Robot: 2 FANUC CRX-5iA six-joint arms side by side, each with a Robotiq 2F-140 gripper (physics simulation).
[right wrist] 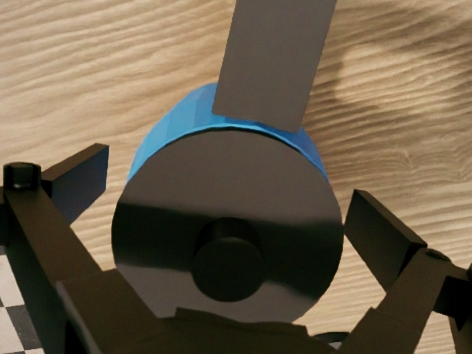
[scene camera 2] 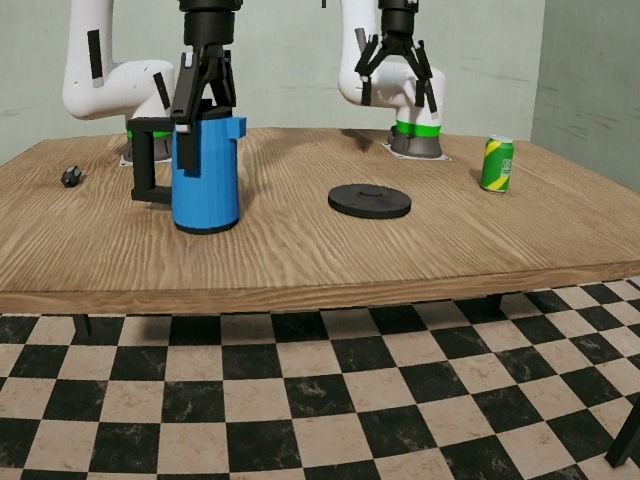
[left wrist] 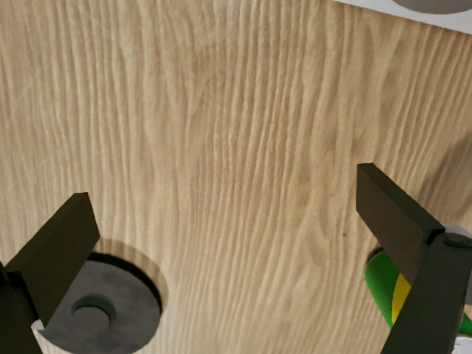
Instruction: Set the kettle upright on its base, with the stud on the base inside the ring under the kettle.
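Observation:
The blue kettle [scene camera 2: 209, 180] [right wrist: 185, 115] stands upright on the table, left of its base in the scene view. Its black handle [scene camera 2: 143, 160] [right wrist: 275, 60] points left there. The round dark base [scene camera 2: 343, 204] [left wrist: 131, 300] lies flat, with its raised stud [scene camera 2: 371, 191] [left wrist: 91, 319] showing. The ring under the kettle is hidden. My right gripper [scene camera 2: 204, 140] [right wrist: 230, 189] is open, its fingers lowered on either side of the kettle's upper body, apart from it in the wrist view. My left gripper [scene camera 2: 395, 95] [left wrist: 224, 201] is open and empty, high behind the base.
A green and yellow can [scene camera 2: 497, 164] [left wrist: 381, 284] stands right of the base in the scene view. A small dark object [scene camera 2: 71, 176] lies at the far left of the wooden table [scene camera 2: 289, 258]. The table's front edge runs in front of the kettle.

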